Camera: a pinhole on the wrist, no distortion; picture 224 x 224 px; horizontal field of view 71.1 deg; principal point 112.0 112.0 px. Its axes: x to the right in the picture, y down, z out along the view. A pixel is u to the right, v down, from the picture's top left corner.
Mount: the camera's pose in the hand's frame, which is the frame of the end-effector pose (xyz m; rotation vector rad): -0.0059 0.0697 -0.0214 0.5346 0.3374 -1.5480
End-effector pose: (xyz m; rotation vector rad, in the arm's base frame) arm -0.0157 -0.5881 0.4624 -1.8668 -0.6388 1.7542
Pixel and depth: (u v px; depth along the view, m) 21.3 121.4 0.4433
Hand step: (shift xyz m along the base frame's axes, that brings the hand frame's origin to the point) -0.4915 -0.0471 -0.0293
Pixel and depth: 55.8 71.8 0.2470
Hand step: -0.2320 -0.0706 0.0538
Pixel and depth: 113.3 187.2 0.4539
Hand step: -0.3737 0.2536 -0.0182
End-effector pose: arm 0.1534 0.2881 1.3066 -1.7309 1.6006 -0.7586
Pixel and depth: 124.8 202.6 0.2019
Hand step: 0.1620 -0.0703 -0.0518
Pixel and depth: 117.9 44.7 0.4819
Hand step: 0.3669 0.3051 -0.0671
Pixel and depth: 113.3 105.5 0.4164
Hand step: 0.3410 0.1062 -0.0824
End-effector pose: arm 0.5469 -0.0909 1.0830 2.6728 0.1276 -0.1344
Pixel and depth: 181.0 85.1 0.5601
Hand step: -0.2379 0.2304 -0.4448
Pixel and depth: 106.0 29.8 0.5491
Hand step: -0.4089 -0.0495 -0.4130
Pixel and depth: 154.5 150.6 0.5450
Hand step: -0.0066 0.1463 -0.4946
